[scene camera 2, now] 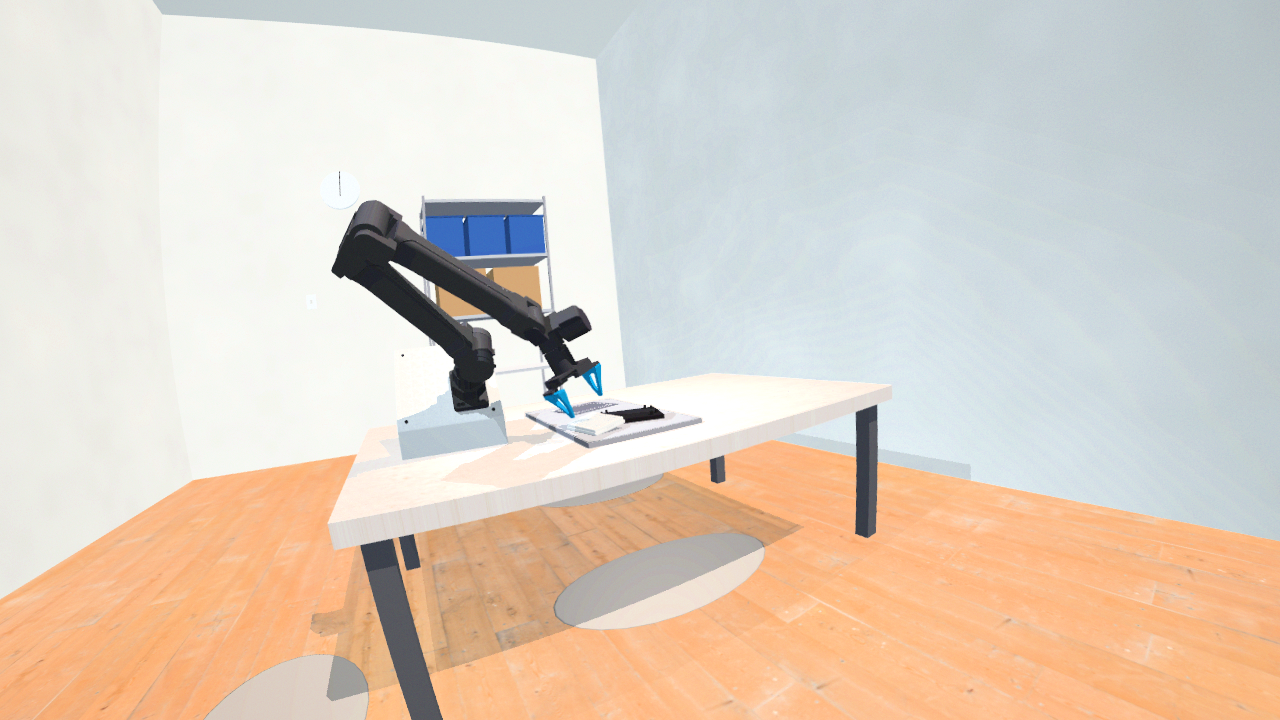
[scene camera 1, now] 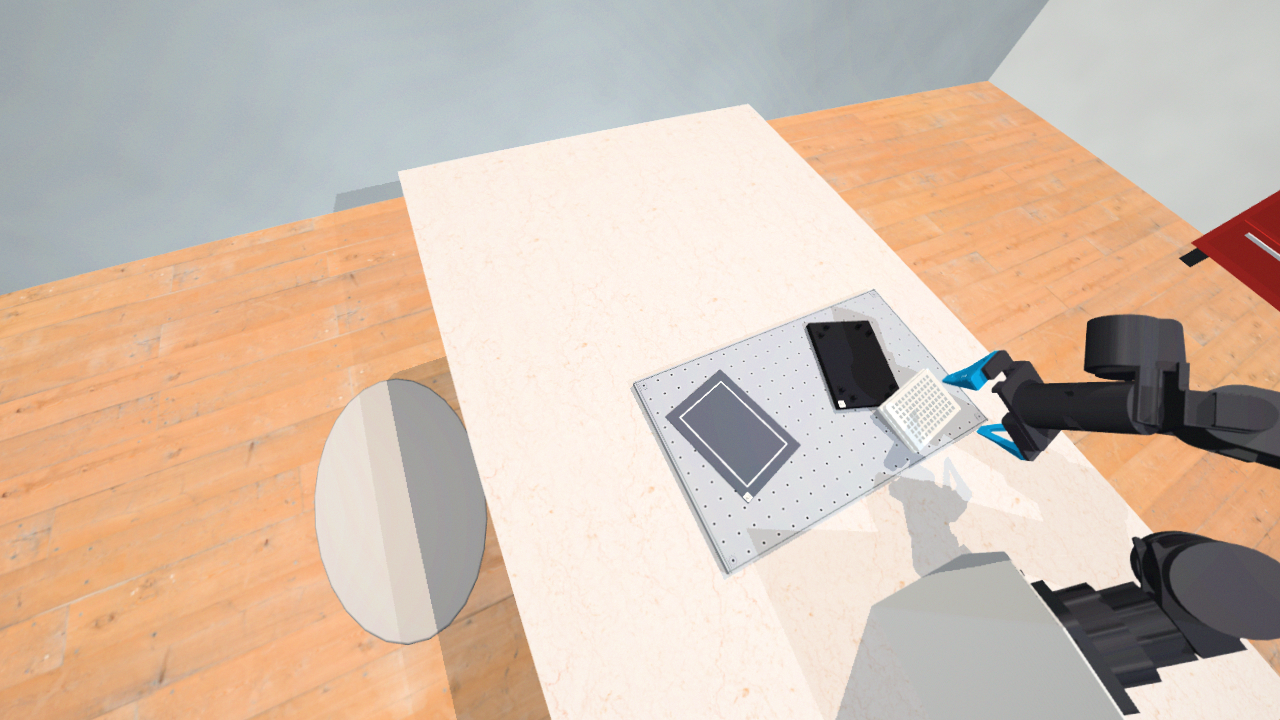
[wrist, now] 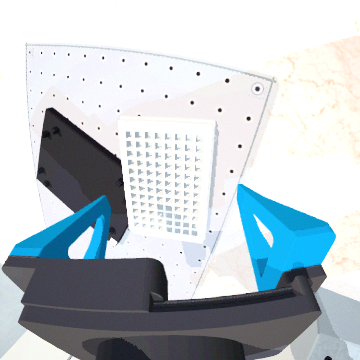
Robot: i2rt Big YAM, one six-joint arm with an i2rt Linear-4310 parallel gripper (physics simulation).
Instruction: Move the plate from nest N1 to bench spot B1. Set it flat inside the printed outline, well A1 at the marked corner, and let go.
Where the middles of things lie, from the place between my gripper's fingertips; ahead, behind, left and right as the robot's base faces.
My hand is 20 mm short of the white well plate (scene camera 1: 917, 411), 20 mm to the right of it and 50 mm above it. The rest, counted from my hand: black pad (scene camera 1: 848, 357) 130 mm ahead, 80 mm to the left, 60 mm below.
